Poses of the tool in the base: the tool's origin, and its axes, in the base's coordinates. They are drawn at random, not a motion.
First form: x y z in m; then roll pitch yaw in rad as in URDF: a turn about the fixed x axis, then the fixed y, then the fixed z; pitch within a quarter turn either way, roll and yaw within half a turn.
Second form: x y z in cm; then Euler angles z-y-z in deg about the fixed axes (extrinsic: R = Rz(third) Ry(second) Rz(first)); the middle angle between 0 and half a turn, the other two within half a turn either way. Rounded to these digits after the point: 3 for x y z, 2 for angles.
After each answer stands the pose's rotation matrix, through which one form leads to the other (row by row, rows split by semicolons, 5 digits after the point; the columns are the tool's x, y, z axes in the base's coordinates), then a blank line. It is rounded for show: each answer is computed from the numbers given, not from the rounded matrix.
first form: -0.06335, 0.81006, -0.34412, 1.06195, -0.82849, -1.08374
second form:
-6.335, 81.006, -34.412, 141.30, 70.77, -174.44
0.31638 0.12932 -0.93978; -0.59738 0.79672 -0.09148; 0.73691 0.59035 0.32932

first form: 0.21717, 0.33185, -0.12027, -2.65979, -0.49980, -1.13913
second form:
21.717, 33.185, -12.027, -139.68, 141.06, -17.77
0.36721 -0.71196 0.59856; -0.79717 -0.57246 -0.19187; 0.47925 -0.40670 -0.77776

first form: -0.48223, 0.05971, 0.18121, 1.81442, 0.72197, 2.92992
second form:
-48.223, 5.971, 18.121, 47.78, 100.43, 68.54
-0.73375 -0.57636 0.35975; 0.15768 0.37058 0.91532; -0.66086 0.72834 -0.18104

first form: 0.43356, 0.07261, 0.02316, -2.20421, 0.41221, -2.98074
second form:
43.356, 7.261, 2.316, -61.52, 122.84, -64.39
-0.90441 0.22395 0.36317; -0.14674 0.63598 -0.75763; -0.40064 -0.73850 -0.54232

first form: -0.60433, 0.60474, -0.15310, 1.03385, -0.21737, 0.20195
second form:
-60.433, 60.474, -15.310, 104.41, 60.03, -85.74
0.95662 -0.28415 0.06428; 0.19586 0.46395 -0.86394; 0.21566 0.83905 0.49948

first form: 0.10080, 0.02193, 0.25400, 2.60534, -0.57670, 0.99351
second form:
10.080, 2.193, 25.400, 141.85, 136.10, 9.46
0.45749 0.56829 0.68393; 0.70242 -0.70258 0.11393; 0.54526 0.42829 -0.72060

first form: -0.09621, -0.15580, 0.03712, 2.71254, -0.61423, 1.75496
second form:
-9.621, -15.580, 3.712, 149.46, 138.00, 62.11
-0.14965 0.93789 0.31300; 0.80340 -0.06918 0.59141; 0.57633 0.33997 -0.74315

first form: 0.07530, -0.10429, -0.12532, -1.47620, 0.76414, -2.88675
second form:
7.530, -10.429, -12.532, -46.09, 86.09, -79.15
-0.69866 0.69039 0.18772; -0.18201 0.08224 -0.97985; -0.69192 -0.71875 0.06819

